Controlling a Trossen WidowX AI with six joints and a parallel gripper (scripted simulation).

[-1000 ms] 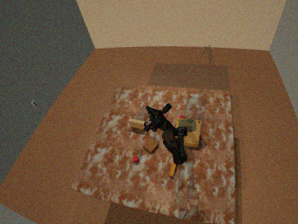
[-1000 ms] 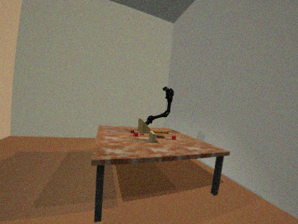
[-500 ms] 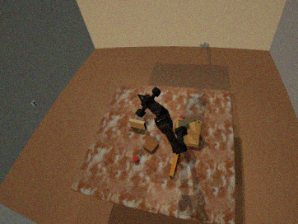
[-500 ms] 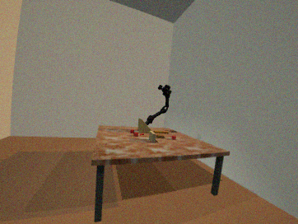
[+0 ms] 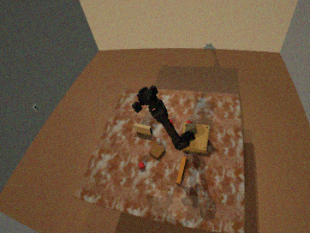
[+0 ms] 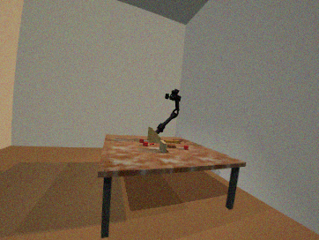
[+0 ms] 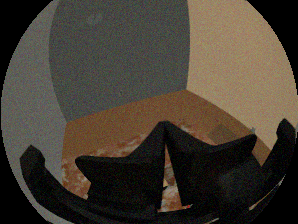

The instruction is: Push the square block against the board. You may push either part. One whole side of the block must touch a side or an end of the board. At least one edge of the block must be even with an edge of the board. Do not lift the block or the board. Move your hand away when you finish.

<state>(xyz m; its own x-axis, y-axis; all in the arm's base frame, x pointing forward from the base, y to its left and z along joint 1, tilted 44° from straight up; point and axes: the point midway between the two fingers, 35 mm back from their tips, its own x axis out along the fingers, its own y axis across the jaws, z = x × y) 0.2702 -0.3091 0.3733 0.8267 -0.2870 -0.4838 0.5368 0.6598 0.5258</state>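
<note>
The block is 53 cm below my gripper tip, 10 cm to the right of it and 10 cm ahead of it. Also, from my gripper tip: board 56 cm below, 28 cm behind, 23 cm to the left.
</note>
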